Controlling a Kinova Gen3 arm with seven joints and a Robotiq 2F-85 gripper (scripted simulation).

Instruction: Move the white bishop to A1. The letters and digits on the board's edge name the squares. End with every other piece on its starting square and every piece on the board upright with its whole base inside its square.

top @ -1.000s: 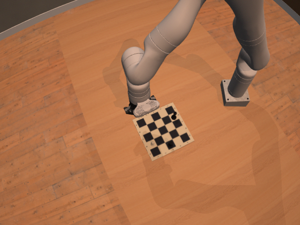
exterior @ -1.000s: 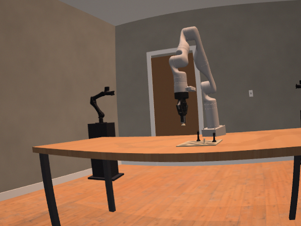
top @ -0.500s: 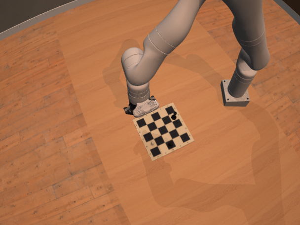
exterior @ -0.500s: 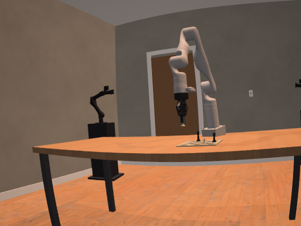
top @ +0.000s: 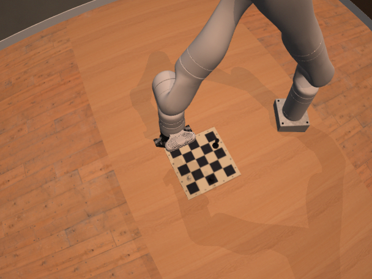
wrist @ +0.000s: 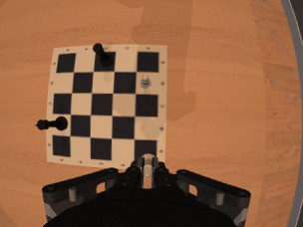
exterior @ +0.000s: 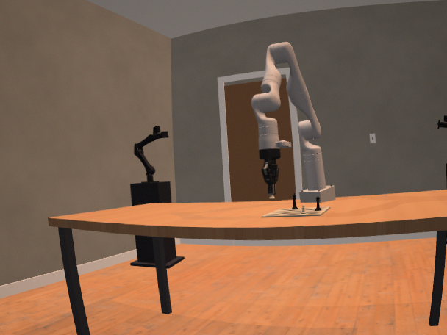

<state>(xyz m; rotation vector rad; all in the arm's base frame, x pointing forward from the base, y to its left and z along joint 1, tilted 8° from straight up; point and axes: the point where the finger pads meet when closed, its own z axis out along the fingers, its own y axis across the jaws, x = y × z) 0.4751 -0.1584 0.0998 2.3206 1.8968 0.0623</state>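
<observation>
Right now the chessboard is 90 mm to the left of my hand, 90 mm below it and 60 mm behind it. From my hand the other things lie so: white piece (110 mm to the left, 80 mm below, 20 mm ahead).
</observation>
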